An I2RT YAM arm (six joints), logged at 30 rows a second.
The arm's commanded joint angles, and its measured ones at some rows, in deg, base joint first. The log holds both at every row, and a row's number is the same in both.
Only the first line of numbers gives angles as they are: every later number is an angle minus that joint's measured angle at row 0.
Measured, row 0:
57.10 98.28 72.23 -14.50 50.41 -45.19
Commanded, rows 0 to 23:
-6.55 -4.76 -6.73 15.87 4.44 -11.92
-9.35 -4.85 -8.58 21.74 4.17 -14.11
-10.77 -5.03 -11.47 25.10 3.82 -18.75
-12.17 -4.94 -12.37 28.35 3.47 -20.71
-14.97 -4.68 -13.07 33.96 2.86 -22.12
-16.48 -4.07 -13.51 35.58 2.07 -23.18
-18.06 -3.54 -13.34 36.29 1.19 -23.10
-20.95 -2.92 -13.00 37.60 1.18 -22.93
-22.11 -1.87 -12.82 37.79 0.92 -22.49
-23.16 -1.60 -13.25 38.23 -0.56 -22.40
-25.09 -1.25 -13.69 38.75 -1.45 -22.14
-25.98 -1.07 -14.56 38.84 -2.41 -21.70
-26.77 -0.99 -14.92 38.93 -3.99 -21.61
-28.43 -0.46 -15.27 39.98 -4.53 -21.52
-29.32 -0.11 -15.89 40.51 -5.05 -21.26
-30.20 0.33 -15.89 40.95 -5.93 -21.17
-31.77 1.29 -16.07 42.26 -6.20 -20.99
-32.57 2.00 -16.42 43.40 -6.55 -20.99
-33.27 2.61 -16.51 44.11 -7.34 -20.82
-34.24 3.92 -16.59 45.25 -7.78 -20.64
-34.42 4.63 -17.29 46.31 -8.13 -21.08
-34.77 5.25 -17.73 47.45 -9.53 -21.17
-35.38 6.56 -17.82 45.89 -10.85 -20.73
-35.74 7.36 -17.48 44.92 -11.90 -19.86
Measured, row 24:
-34.55 6.05 -17.75 38.95 -8.54 -20.24
